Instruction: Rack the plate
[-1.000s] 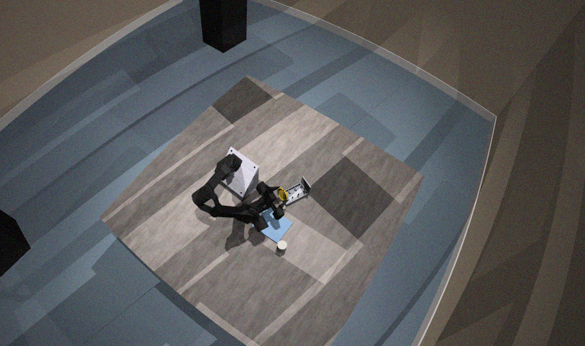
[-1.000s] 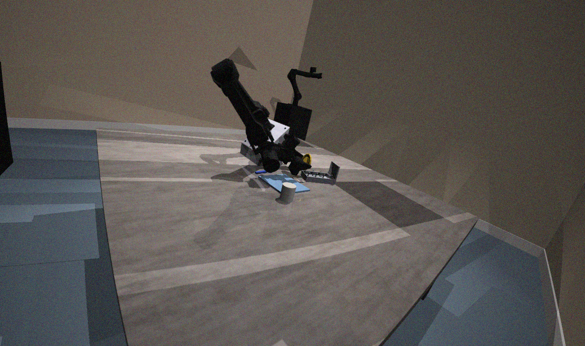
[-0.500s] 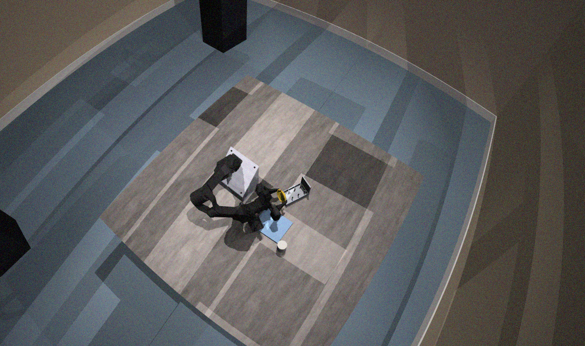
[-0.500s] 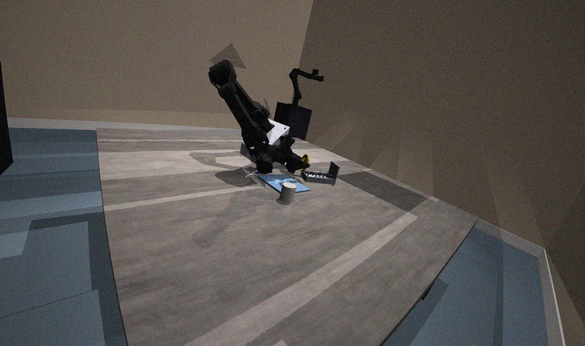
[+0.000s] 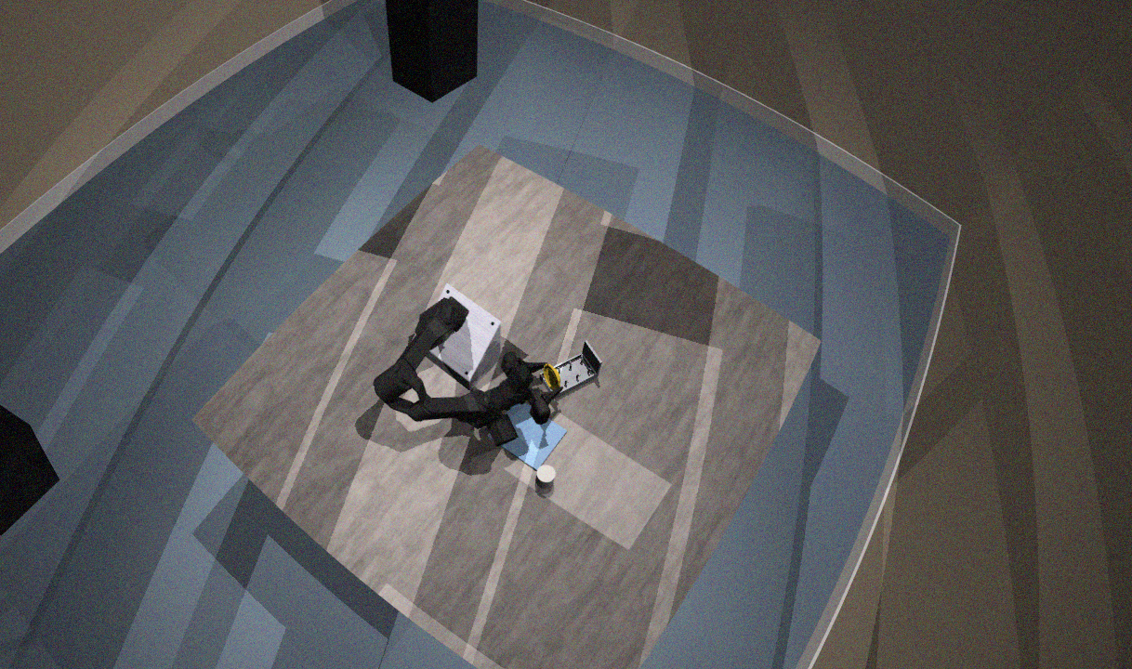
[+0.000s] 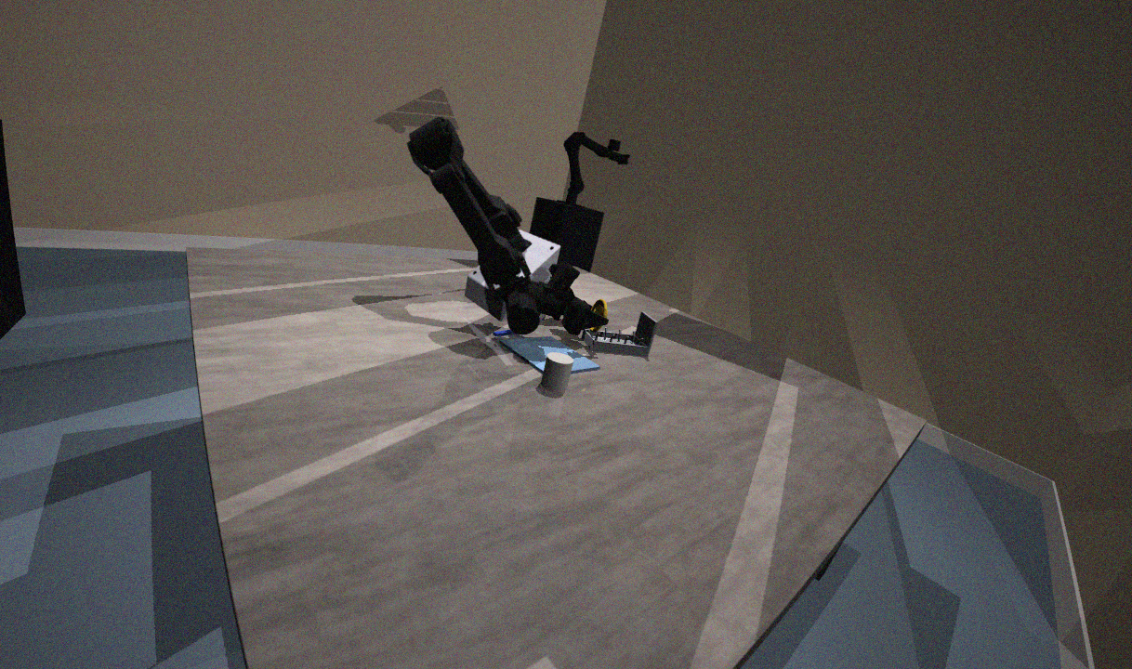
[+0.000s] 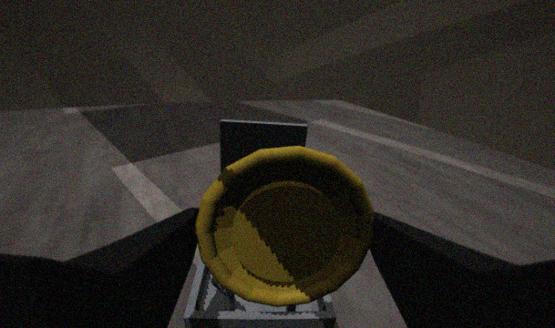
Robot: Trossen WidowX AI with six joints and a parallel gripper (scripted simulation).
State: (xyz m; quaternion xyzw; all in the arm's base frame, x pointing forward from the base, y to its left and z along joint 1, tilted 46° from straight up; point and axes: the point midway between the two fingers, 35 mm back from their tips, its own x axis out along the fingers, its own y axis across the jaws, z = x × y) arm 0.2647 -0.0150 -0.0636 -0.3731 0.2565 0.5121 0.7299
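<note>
Now: gripper tip 5 cm to the right of the dish rack, 5 cm above it and 1 cm short of it. From my gripper tip the other things lie so: yellow plate (1 cm to the right); light blue mat (14 cm to the right, 7 cm below, 3 cm ahead); blue spoon (15 cm to the right, 8 cm behind, 7 cm below).
</note>
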